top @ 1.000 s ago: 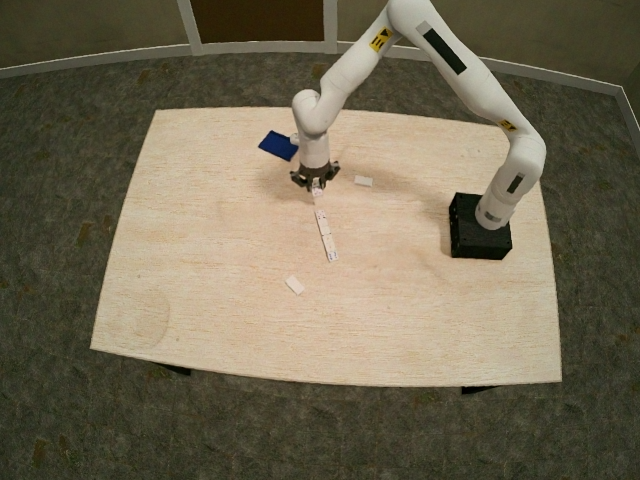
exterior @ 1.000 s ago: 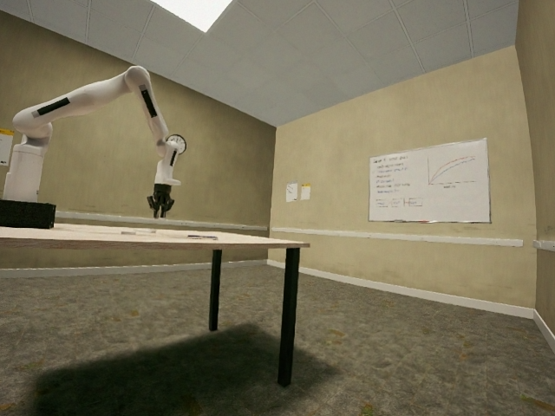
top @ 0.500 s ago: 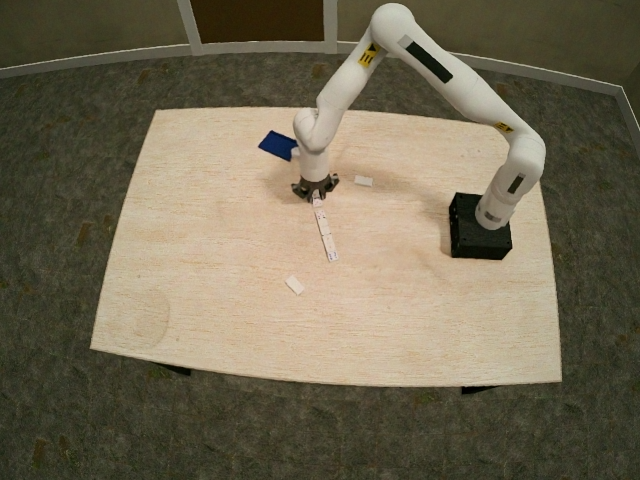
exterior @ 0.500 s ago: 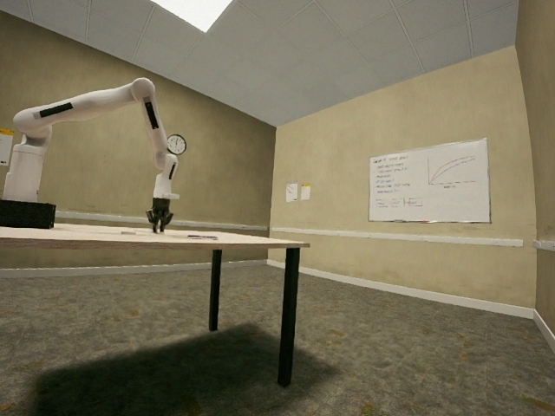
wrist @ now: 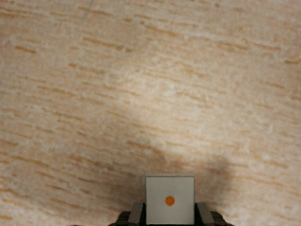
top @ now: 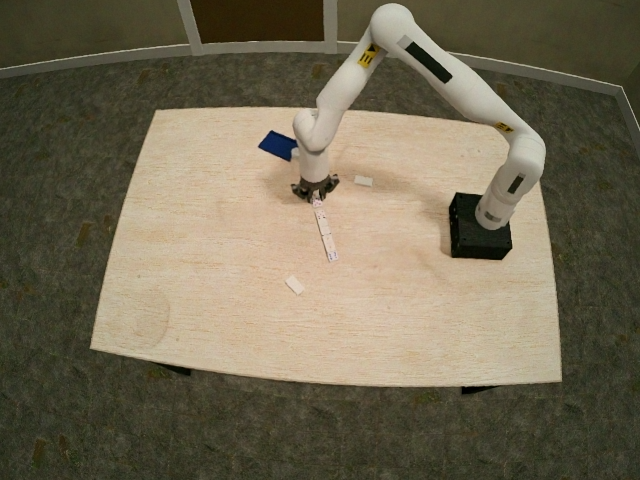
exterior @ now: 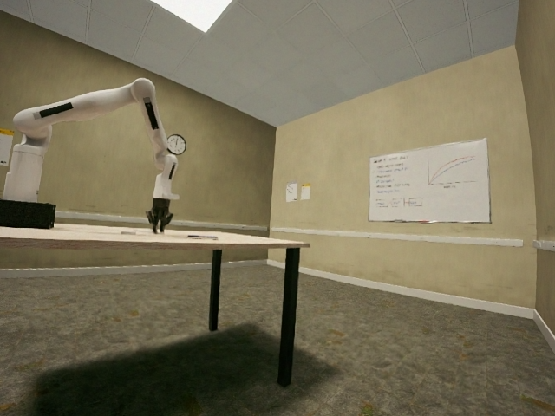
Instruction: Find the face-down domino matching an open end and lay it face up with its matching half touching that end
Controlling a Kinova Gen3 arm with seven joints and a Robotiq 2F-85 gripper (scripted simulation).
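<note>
Right now the white domino is 1 cm below my hand.
</note>
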